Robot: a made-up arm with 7 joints. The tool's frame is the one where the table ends. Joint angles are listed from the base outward.
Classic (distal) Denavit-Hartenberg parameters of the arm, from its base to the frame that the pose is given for. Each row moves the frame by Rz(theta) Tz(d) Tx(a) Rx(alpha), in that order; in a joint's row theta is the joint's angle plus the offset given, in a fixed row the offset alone. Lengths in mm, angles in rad.
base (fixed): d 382; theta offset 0; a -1.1; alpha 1.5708
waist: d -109.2; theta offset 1.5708; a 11; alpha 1.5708
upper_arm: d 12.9; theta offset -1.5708; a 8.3; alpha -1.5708
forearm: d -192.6; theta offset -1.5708; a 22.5; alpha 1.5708
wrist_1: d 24.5; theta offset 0; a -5.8; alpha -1.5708
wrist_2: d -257.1; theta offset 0; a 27.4; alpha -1.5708
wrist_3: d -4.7; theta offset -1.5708; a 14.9; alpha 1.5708
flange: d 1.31; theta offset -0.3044; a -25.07; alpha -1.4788
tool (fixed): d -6.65; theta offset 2.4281; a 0; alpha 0
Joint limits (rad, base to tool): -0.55..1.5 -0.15..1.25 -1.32..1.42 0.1..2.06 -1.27..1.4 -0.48..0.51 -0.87..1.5
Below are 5 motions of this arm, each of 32 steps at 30 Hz.
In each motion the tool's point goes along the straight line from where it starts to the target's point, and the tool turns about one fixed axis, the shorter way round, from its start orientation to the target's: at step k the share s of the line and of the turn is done. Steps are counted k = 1, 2, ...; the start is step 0. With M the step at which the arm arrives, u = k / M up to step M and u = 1 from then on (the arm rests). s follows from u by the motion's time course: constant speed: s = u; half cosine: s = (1 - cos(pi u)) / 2; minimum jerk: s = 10 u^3 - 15 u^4 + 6 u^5.
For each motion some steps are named. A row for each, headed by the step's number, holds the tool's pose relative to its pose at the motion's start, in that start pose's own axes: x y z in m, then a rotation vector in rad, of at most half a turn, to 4 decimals.
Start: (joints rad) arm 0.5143 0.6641 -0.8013 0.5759 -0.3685 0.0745 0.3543
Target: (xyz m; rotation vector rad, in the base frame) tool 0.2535 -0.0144 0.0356 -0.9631 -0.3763 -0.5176
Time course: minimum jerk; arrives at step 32
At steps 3, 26, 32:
3: 0.0006 -0.0015 -0.0010 -0.0022 -0.0060 -0.0039
26: 0.0864 -0.1947 -0.1297 -0.2994 -0.8073 -0.5215
32: 0.0909 -0.2046 -0.1363 -0.3148 -0.8487 -0.5482

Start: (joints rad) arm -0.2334 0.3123 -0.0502 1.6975 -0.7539 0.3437 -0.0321
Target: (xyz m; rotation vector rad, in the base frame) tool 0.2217 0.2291 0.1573 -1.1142 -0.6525 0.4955
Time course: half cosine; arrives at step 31
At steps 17, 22, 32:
17: -0.0370 0.0543 0.0290 -0.2858 -0.3810 0.4261
22: -0.0518 0.0760 0.0406 -0.4002 -0.5335 0.5966
32: -0.0643 0.0943 0.0504 -0.4964 -0.6619 0.7402

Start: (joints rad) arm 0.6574 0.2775 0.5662 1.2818 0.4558 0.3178 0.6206
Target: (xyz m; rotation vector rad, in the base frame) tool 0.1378 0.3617 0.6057 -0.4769 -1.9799 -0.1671
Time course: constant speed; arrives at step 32
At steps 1, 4, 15, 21, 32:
1: 0.0029 -0.0082 -0.0019 0.0326 -0.0071 -0.0296
4: 0.0115 -0.0329 -0.0077 0.1303 -0.0283 -0.1183
15: 0.0432 -0.1235 -0.0290 0.4884 -0.1060 -0.4438
21: 0.0605 -0.1728 -0.0406 0.6838 -0.1484 -0.6213
32: 0.0923 -0.2634 -0.0619 1.0420 -0.2262 -0.9467

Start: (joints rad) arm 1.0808 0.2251 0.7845 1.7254 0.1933 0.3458 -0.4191
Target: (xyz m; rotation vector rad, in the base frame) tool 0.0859 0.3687 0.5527 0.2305 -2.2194 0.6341
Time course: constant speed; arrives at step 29
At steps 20, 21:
20: 0.0535 -0.0309 0.0181 0.5542 0.0861 -0.6332
21: 0.0562 -0.0324 0.0190 0.5819 0.0904 -0.6649

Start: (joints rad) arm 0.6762 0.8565 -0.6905 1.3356 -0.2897 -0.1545 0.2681
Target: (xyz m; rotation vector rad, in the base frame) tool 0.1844 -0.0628 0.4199 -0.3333 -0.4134 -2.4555
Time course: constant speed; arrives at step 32
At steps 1, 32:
1: 0.0045 -0.0083 0.0015 -0.0019 -0.0015 -0.0435
32: 0.1432 -0.2663 0.0488 -0.0622 -0.0495 -1.3916

